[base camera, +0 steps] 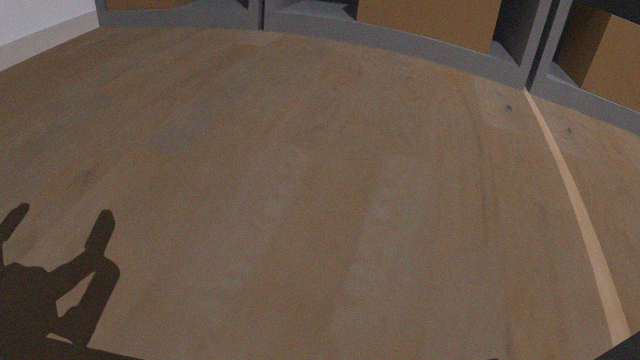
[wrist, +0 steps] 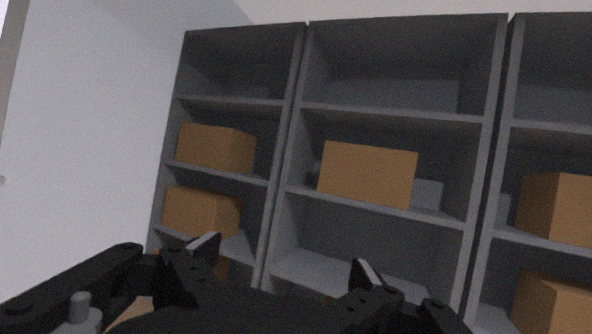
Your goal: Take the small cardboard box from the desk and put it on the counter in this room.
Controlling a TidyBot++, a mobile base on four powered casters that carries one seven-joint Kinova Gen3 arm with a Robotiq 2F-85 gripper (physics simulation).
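Frame: origin at the arm's base, x ahead, y left, z up, level; metres.
Seen in the pictures: gripper, between the fingertips: point(wrist: 284, 260).
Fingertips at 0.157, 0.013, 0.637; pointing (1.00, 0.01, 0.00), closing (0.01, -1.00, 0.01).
Note:
Offsets run from my fingertips to a thing's middle, as dx, dy, dz. "spot": to the spot under its first point. Level surfaces: height alone.
My gripper point(wrist: 284, 260) is open, with its two fingertips wide apart and no object between them, in front of the shelves in the wrist view. Its shadow falls on the floor at the lower left of the base camera view. The desk, the small cardboard box on it and the counter cannot be made out in either view.
Grey shelf units point(base camera: 400, 46) point(wrist: 495, 80) stand across the far side, holding several brown boxes, among them one box {spot: +0.988, -0.382, -0.902} point(base camera: 425, 20) at floor level and one box {+1.161, -0.325, +0.092} point(wrist: 367, 174) on a middle shelf. A white wall point(base camera: 40, 17) point(wrist: 95, 125) is at the left. A pale strip point(base camera: 575, 185) crosses the wooden floor {dz -1.033} point(base camera: 300, 175).

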